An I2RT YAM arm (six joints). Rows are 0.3 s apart.
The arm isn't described. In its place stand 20 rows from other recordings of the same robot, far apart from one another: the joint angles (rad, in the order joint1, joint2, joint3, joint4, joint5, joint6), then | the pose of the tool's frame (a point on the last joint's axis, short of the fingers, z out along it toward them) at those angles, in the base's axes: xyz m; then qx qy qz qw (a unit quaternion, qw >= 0).
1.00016, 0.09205, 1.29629, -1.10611, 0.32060, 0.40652 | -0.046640, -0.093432, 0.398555, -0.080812, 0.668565, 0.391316, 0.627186
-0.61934, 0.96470, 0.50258, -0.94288, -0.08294, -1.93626 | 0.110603, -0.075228, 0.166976, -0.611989, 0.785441, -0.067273, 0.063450
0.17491, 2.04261, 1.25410, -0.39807, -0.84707, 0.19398 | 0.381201, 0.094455, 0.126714, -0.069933, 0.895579, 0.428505, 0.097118
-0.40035, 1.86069, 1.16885, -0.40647, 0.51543, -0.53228 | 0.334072, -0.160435, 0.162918, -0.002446, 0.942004, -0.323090, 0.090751
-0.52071, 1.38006, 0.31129, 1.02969, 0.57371, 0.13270 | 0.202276, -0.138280, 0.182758, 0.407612, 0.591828, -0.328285, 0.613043
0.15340, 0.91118, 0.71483, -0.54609, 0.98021, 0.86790 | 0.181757, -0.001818, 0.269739, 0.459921, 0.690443, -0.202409, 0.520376
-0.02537, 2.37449, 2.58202, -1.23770, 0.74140, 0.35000 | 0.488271, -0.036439, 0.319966, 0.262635, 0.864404, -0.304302, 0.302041
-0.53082, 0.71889, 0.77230, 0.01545, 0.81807, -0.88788 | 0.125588, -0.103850, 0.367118, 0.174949, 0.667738, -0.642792, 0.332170
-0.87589, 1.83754, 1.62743, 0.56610, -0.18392, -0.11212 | 0.289222, -0.336780, 0.413734, 0.141825, 0.555487, -0.341555, 0.744755
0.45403, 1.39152, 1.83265, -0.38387, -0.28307, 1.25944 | 0.244446, 0.130363, 0.538322, 0.172027, 0.665531, 0.607378, 0.398205
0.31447, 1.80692, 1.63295, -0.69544, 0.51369, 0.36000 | 0.386939, 0.107462, 0.306644, 0.107926, 0.906106, -0.115187, 0.392500
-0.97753, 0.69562, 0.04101, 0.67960, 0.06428, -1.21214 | 0.086278, -0.132043, 0.183855, -0.058828, 0.695752, -0.646270, 0.307902
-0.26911, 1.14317, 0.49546, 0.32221, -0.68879, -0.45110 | 0.235692, -0.041531, 0.221301, -0.265568, 0.743581, 0.063243, 0.610378
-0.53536, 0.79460, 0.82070, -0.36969, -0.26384, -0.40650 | 0.159924, -0.084063, 0.331755, -0.023402, 0.813670, -0.163151, 0.557473
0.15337, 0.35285, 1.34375, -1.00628, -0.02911, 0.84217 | -0.033870, -0.004187, 0.440870, 0.230933, 0.674060, 0.344091, 0.611486
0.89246, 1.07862, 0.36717, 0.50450, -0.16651, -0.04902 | 0.137703, 0.180269, 0.209224, -0.397609, 0.665751, 0.316007, 0.546647
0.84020, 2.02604, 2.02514, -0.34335, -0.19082, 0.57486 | 0.317744, 0.364747, 0.373622, -0.162031, 0.799643, 0.431586, 0.384774
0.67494, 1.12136, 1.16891, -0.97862, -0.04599, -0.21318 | 0.164947, 0.134108, 0.334965, -0.414240, 0.853880, 0.093182, 0.301018
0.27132, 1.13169, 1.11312, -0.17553, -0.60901, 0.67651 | 0.240307, 0.087988, 0.387991, -0.038323, 0.760023, 0.482610, 0.433572
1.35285, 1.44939, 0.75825, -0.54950, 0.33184, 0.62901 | 0.065369, 0.241531, 0.163780, -0.319078, 0.919446, 0.046317, 0.225085
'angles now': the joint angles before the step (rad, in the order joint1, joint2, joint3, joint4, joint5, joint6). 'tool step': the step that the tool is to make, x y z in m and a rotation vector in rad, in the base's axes. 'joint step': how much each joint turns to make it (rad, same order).
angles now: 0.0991, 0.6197, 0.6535, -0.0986, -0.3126, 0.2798
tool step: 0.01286, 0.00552, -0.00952, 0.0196, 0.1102, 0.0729
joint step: 0.0123, 0.0738, 0.0147, -0.0399, -0.0637, 0.0254
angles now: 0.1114, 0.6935, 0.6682, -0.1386, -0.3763, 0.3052
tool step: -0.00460, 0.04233, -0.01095, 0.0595, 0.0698, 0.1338
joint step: 0.2667, 0.0303, -0.0282, 0.0369, 0.1178, 0.1016
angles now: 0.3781, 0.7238, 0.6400, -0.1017, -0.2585, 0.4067
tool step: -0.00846, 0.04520, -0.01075, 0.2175, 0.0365, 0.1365
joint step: 0.2515, 0.0614, -0.0804, 0.2634, 0.0876, 0.2257
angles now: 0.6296, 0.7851, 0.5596, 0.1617, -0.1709, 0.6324
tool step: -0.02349, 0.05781, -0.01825, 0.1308, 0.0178, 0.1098
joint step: 0.3128, 0.1483, -0.0648, 0.3012, 0.2006, 0.1092
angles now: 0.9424, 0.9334, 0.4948, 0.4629, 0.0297, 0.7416
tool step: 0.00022, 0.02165, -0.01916, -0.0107, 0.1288, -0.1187
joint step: 0.0823, 0.1154, 0.0108, 0.0101, 0.1986, 0.1067
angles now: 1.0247, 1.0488, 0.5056, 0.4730, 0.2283, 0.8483
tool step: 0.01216, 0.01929, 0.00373, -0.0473, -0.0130, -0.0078
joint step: 0.0000, 0.1069, 0.0807, 0.0008, 0.0107, -0.0359
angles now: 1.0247, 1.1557, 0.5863, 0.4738, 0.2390, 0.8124
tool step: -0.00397, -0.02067, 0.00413, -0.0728, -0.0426, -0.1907
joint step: -0.0034, -0.0948, -0.0231, -0.0929, 0.1941, -0.0571
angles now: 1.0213, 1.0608, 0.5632, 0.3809, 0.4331, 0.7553
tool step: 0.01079, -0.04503, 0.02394, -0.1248, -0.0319, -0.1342
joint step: -0.1566, -0.1620, 0.0452, -0.2433, -0.0087, -0.1112
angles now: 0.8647, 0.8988, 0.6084, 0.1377, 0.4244, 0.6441
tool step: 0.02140, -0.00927, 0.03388, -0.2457, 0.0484, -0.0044
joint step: -0.1118, 0.0629, 0.2202, -0.3057, -0.0738, -0.1674
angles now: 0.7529, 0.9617, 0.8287, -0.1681, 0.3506, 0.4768
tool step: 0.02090, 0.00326, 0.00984, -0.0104, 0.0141, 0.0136
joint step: -0.0594, 0.0812, 0.0798, -0.0093, -0.0701, -0.0216
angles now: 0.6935, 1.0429, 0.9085, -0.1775, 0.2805, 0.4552
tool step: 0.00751, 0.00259, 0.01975, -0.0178, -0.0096, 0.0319
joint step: -0.0169, 0.0391, 0.0963, -0.0521, -0.0405, -0.0350
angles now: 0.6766, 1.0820, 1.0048, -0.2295, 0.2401, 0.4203
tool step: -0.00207, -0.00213, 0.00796, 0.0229, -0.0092, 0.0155
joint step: -0.0047, -0.0104, 0.0187, -0.0090, -0.0229, 0.0059
